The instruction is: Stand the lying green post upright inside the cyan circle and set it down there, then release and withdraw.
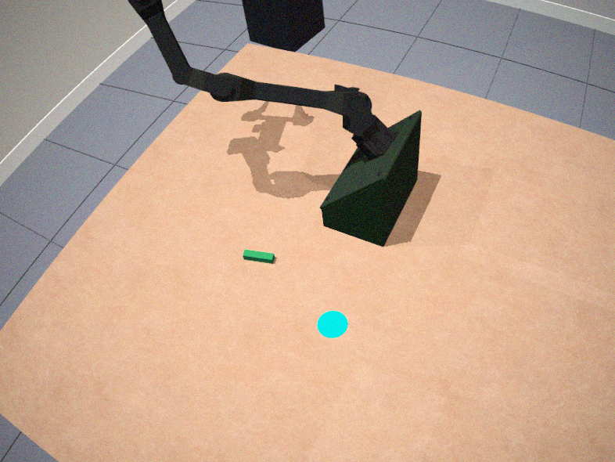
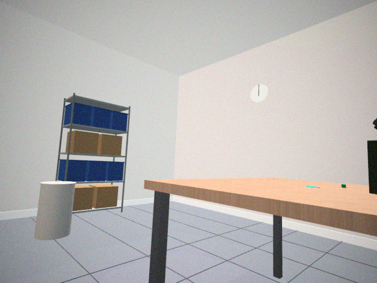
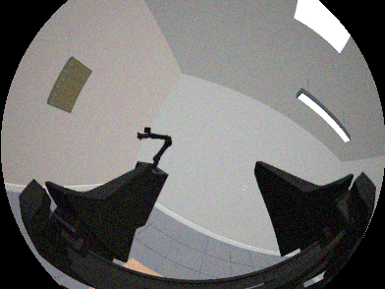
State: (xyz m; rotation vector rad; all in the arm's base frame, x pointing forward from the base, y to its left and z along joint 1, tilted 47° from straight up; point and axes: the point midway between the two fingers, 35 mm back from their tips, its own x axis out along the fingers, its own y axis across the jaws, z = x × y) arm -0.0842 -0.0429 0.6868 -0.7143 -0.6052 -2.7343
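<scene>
The green post is 330 mm ahead of my gripper tip, 410 mm to the left of it and 620 mm below it.
</scene>
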